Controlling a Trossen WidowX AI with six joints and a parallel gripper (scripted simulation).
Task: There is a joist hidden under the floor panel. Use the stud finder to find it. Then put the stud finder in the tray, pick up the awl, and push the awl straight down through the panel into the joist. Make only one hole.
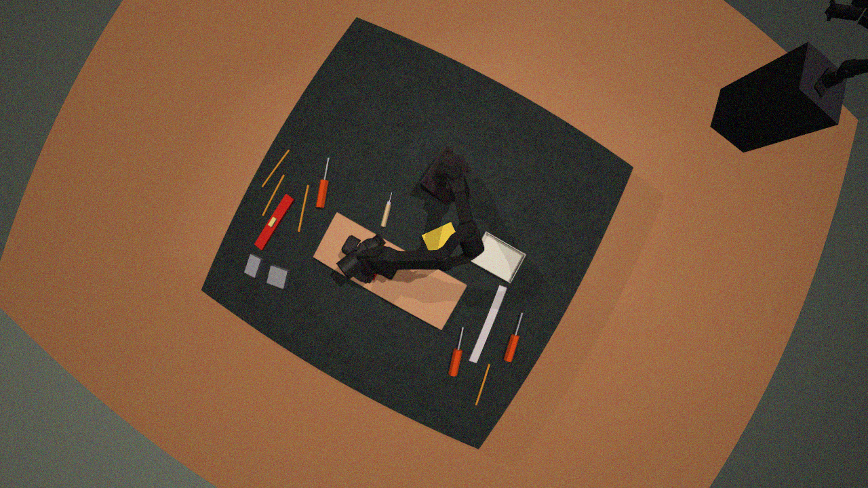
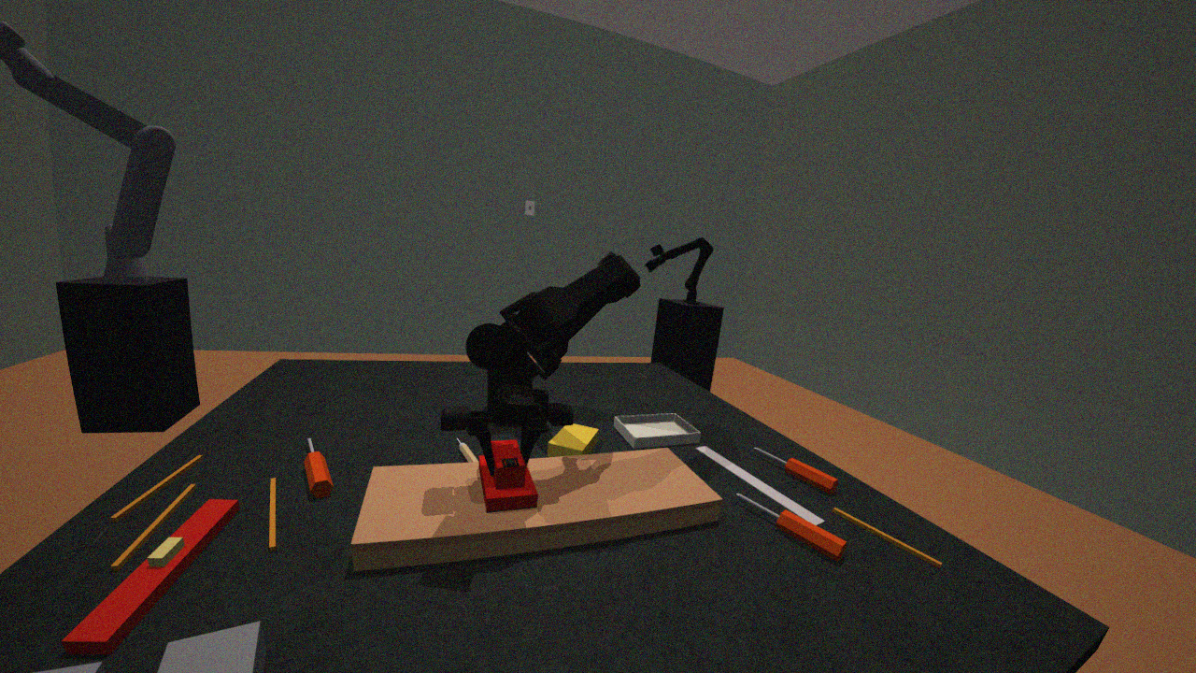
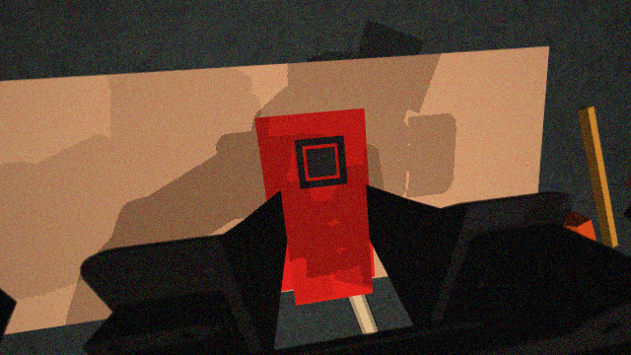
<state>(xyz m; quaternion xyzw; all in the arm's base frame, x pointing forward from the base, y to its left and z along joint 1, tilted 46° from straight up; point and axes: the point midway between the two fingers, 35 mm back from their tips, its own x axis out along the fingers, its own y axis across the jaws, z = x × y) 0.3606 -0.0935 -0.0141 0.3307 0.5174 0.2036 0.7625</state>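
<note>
The white tray is 21 cm behind my gripper tip, 38 cm to the left of it and 5 cm below it. Also, from my gripper tip: awl 20 cm behind, 4 cm to the right, 6 cm below; then red stud finder 1 cm ahead, 2 cm above; then square indicator light 2 cm ahead, 3 cm above.
</note>
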